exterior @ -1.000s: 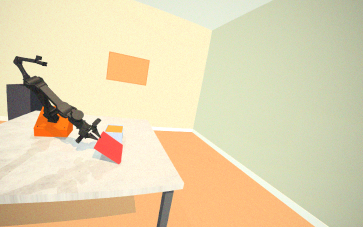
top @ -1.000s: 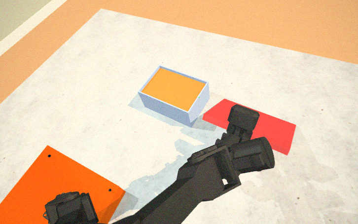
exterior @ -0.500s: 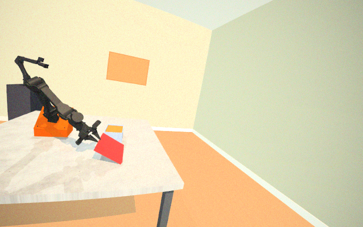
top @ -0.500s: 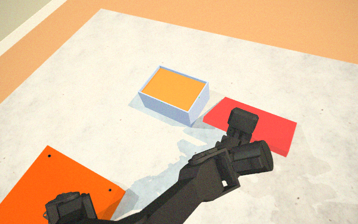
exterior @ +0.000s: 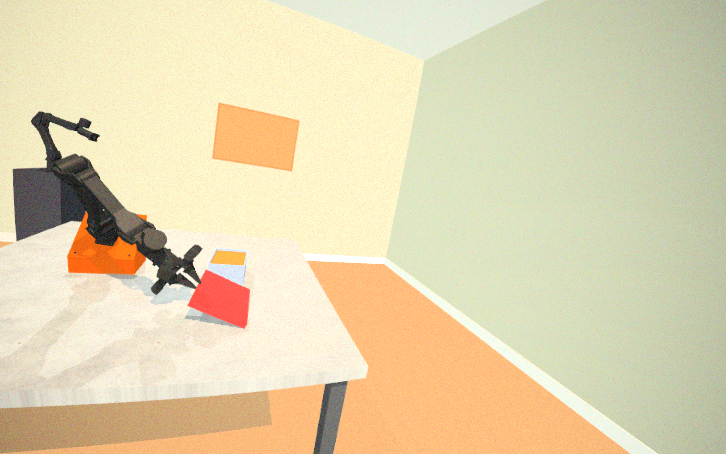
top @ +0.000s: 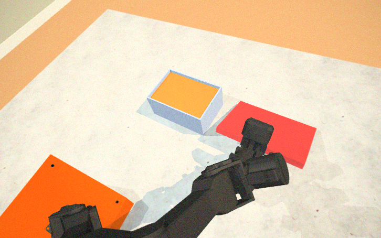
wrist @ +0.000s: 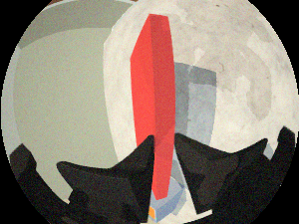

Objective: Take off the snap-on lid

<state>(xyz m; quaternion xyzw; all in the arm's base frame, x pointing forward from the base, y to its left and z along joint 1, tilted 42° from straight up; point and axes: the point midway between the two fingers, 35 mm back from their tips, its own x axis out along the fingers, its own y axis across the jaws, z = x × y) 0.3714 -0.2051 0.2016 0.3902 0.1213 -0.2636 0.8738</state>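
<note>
My gripper tip is now 80 mm short of the red lid and 30 mm above it. Round my gripper tip: storage box 60 mm ahead, 270 mm to the left, 30 mm below.
</note>
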